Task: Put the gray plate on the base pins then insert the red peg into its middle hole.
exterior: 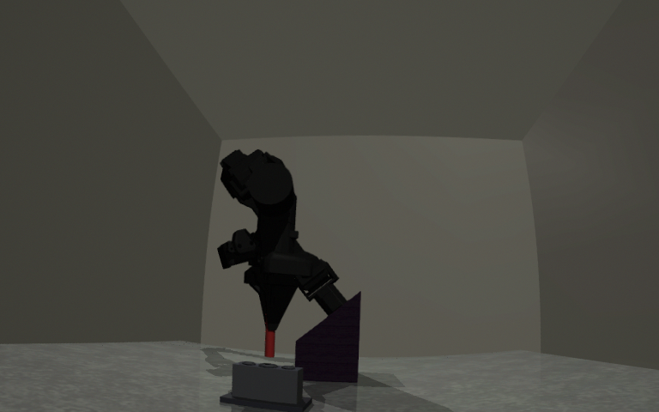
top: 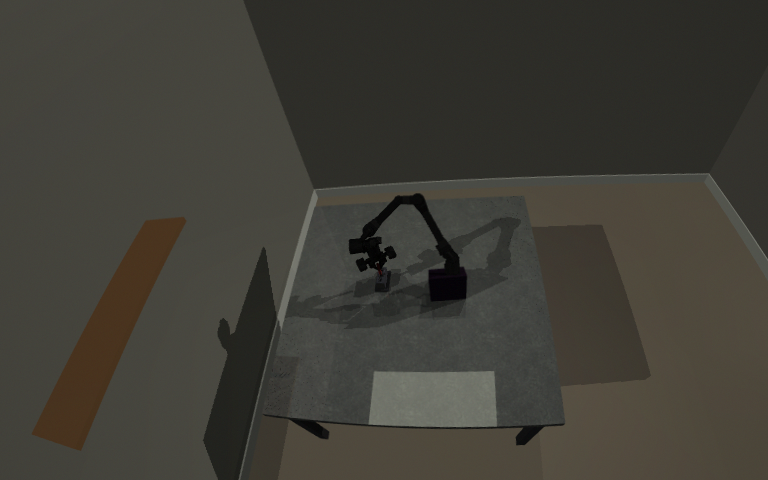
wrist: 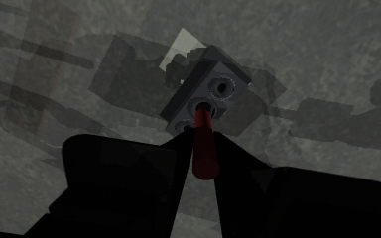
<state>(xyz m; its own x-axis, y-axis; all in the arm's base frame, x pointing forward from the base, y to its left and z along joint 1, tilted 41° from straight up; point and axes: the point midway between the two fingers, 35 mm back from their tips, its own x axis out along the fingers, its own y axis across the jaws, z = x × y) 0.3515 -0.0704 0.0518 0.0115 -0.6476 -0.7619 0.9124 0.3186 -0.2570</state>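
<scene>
My gripper tip is right at the red peg. Also, from my gripper tip: gray plate (7 cm below); then dark base (10 cm below).
</scene>
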